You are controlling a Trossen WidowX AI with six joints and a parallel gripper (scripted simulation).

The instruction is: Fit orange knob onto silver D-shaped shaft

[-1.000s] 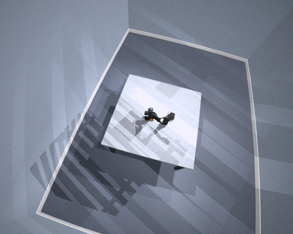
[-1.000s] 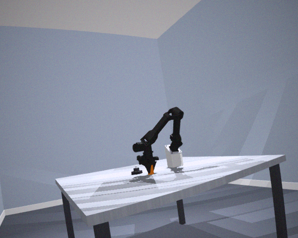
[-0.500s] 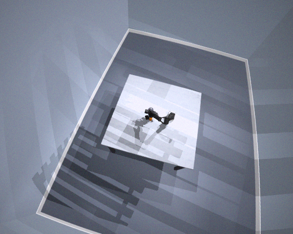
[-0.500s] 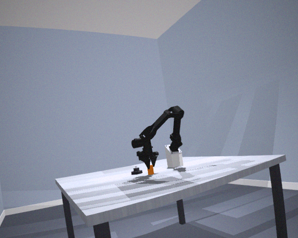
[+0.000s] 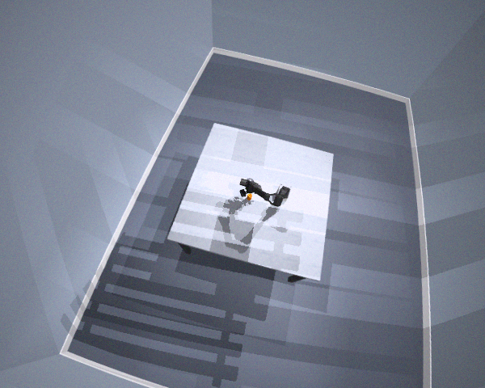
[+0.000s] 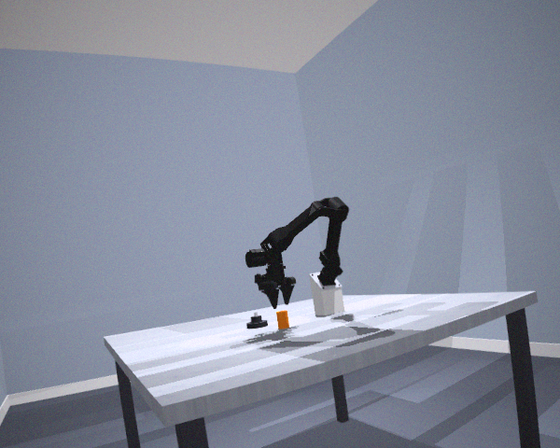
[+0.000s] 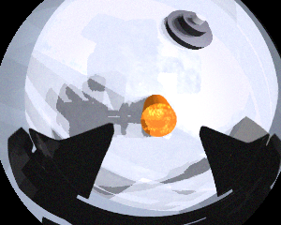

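My gripper tip is now 3 cm above the orange knob. Also, from my gripper tip: pedestal: 15 cm to the right, 5 cm below, 4 cm ahead.
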